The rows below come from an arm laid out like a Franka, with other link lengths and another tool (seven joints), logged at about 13 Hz.
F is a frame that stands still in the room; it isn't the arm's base.
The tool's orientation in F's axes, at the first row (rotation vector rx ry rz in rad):
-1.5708 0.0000 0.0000
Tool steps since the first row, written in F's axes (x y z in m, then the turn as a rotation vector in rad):
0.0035 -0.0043 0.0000 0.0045 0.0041 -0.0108
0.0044 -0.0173 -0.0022 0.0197 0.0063 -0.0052
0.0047 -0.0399 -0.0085 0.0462 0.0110 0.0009
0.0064 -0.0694 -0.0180 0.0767 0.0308 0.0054
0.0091 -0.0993 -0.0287 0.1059 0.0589 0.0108
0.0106 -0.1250 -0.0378 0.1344 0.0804 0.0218
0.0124 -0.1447 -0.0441 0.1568 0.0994 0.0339
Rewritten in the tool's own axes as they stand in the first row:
0.0035 0.0000 -0.0043 0.0045 0.0108 0.0041
0.0044 0.0022 -0.0173 0.0197 0.0052 0.0063
0.0047 0.0085 -0.0399 0.0462 -0.0009 0.0110
0.0064 0.0180 -0.0694 0.0767 -0.0054 0.0308
0.0091 0.0287 -0.0993 0.1059 -0.0108 0.0589
0.0106 0.0378 -0.1250 0.1344 -0.0218 0.0804
0.0124 0.0441 -0.1447 0.1568 -0.0339 0.0994

